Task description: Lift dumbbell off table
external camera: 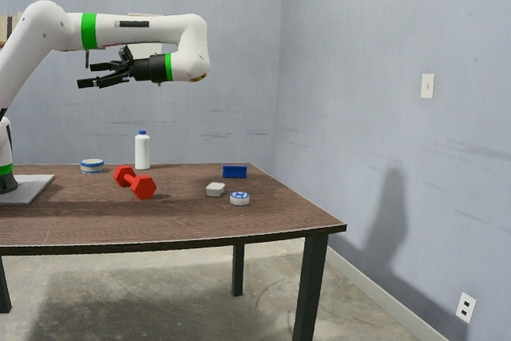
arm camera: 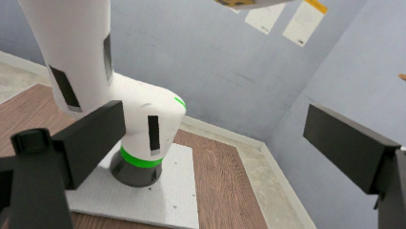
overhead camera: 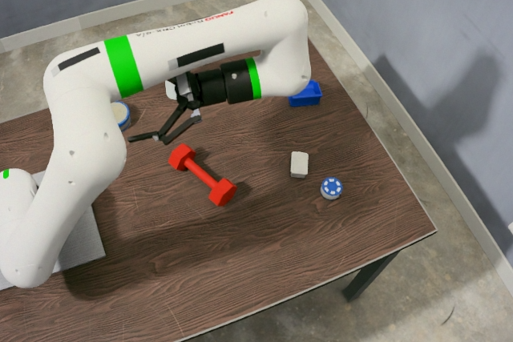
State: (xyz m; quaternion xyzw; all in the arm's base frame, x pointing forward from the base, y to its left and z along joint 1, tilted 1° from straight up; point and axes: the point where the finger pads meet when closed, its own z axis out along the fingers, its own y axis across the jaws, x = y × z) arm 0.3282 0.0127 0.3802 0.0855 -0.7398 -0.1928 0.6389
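Now: hand 160 mm short of the red dumbbell, 20 mm to the left of it and 360 mm above it. The rest, counted from my hand: grey block: 440 mm ahead, 80 mm to the right, 380 mm below; then white bottle: 190 mm ahead, 330 mm to the left, 310 mm below; then blue bin: 570 mm ahead, 160 mm to the left, 370 mm below.
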